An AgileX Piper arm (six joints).
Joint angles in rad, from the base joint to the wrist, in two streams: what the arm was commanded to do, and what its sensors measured. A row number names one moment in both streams.
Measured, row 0:
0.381 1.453 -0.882 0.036 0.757 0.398
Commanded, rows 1 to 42:
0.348 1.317 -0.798 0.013 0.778 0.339
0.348 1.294 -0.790 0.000 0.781 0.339
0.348 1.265 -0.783 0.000 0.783 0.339
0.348 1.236 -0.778 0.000 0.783 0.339
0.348 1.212 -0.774 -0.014 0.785 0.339
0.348 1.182 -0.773 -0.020 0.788 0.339
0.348 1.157 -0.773 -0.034 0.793 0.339
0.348 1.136 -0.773 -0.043 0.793 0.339
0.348 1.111 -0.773 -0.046 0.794 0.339
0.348 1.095 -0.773 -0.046 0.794 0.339
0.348 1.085 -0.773 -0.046 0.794 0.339
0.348 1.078 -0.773 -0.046 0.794 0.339
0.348 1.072 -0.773 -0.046 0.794 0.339
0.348 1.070 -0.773 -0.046 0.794 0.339
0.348 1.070 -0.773 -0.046 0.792 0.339
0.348 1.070 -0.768 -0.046 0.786 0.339
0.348 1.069 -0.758 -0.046 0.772 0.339
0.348 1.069 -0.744 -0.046 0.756 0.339
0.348 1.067 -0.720 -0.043 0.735 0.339
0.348 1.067 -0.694 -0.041 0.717 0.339
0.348 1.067 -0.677 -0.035 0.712 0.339
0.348 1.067 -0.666 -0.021 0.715 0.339
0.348 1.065 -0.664 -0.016 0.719 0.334
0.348 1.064 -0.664 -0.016 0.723 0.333
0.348 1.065 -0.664 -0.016 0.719 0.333
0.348 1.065 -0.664 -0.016 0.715 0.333
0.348 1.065 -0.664 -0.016 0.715 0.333
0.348 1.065 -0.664 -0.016 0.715 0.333
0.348 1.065 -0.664 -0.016 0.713 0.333
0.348 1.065 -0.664 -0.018 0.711 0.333
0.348 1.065 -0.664 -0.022 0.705 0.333
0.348 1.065 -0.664 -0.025 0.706 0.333
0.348 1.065 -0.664 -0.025 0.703 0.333
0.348 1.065 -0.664 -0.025 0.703 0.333
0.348 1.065 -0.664 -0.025 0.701 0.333
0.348 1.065 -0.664 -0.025 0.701 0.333
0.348 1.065 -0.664 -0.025 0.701 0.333
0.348 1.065 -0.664 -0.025 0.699 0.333
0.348 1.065 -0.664 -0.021 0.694 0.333
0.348 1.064 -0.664 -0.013 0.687 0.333
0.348 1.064 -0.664 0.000 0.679 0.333
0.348 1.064 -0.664 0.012 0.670 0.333
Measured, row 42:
0.354 1.073 -0.668 -0.015 0.706 0.340
